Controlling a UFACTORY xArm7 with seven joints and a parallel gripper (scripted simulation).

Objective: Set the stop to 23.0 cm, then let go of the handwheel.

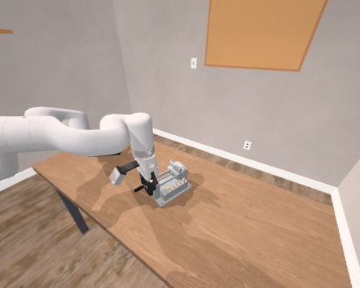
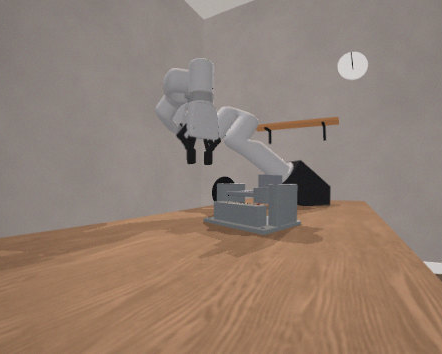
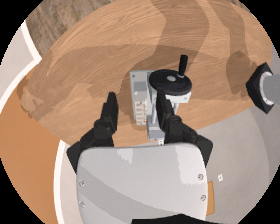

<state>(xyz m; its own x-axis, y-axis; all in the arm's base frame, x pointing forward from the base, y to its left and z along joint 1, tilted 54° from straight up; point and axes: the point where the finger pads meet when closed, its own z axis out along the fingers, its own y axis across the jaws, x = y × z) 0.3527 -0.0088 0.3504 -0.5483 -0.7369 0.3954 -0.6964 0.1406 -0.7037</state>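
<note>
My hand is 70 mm past the handwheel, 60 mm to the right of it and 110 mm above it. Also, from my hand: sliding stop block: 70 mm ahead, 190 mm to the left, 80 mm below.
</note>
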